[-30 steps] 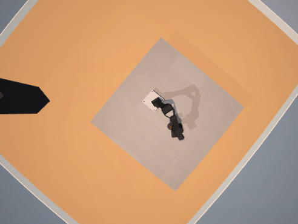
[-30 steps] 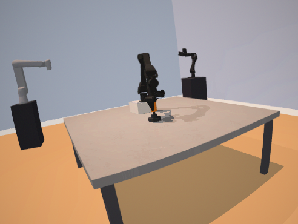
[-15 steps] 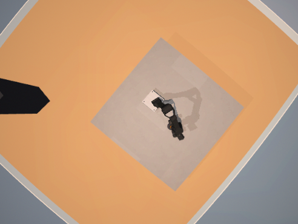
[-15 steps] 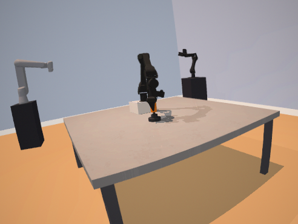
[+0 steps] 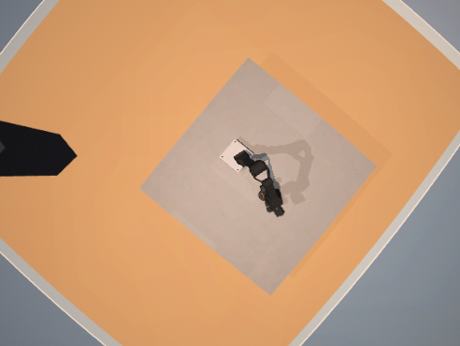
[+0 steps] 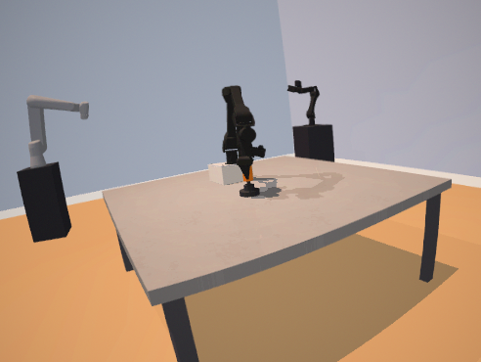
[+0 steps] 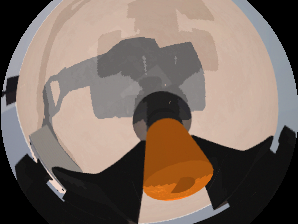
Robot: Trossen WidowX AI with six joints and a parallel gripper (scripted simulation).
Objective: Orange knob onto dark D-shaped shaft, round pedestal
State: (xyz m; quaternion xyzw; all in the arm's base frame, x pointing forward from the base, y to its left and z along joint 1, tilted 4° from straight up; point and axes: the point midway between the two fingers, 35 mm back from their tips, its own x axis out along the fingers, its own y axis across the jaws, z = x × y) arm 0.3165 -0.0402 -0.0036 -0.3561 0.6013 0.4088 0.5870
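Right now my gripper tip is 2 cm below the orange knob. Also, from my gripper tip: round pedestal (4 cm below).
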